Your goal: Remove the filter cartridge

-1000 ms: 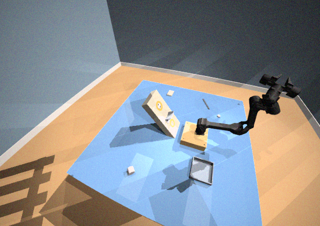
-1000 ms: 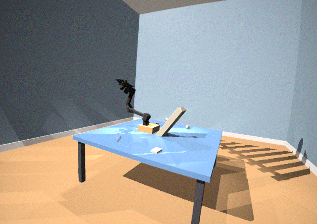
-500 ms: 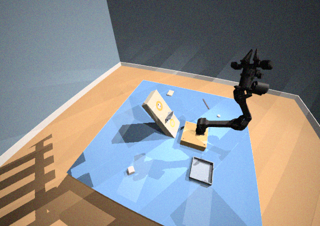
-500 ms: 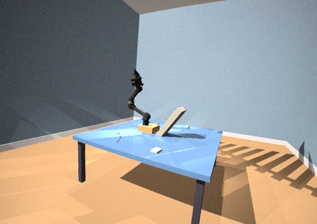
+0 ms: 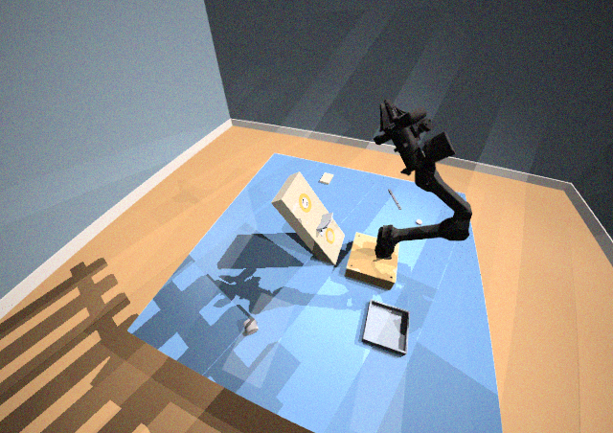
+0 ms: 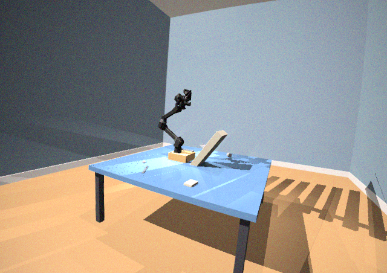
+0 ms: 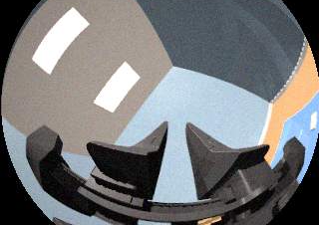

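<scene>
Now: gripper tip 420 mm above the white round filter cartridge, 240 mm short of it and 30 mm to the right of it. Also, from my gripper tip: grey tray 650 mm below, 390 mm to the left, 130 mm behind; beige service panel 500 mm below, 200 mm ahead, 40 mm to the left.
</scene>
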